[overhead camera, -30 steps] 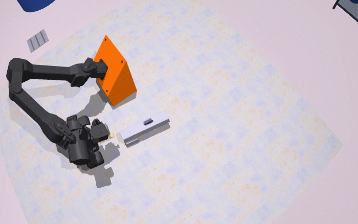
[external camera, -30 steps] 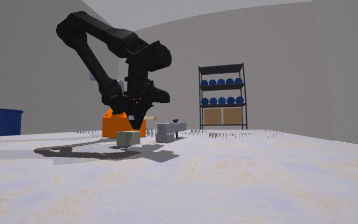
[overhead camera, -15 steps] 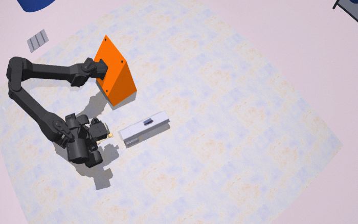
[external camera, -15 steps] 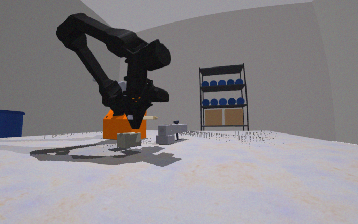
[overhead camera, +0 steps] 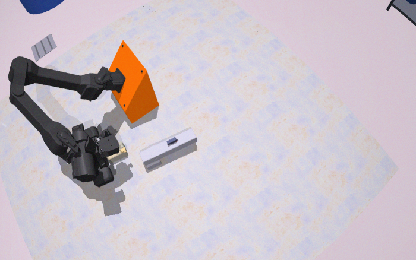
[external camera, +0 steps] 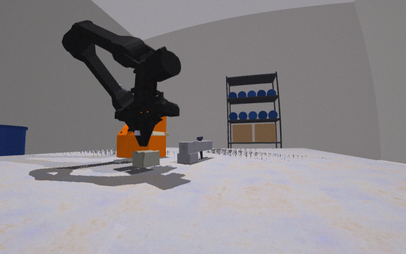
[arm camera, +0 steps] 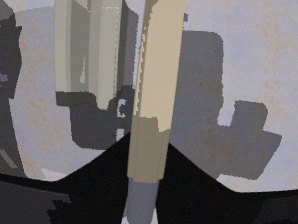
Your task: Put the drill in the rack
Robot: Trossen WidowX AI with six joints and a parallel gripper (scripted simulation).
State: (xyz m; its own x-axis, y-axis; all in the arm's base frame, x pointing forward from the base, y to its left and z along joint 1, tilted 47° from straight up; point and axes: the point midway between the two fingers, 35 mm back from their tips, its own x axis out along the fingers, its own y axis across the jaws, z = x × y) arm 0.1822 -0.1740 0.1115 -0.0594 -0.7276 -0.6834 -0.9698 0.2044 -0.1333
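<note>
The cream collar is 4 cm to the left of my gripper tip, 3 cm above it and 1 cm ahead of it. From my gripper tip the other things lie so: dark blue key (22 cm to the left, 9 cm ahead, 1 cm below); then grey rack block (5 cm to the left, 4 cm below, 3 cm behind).
</note>
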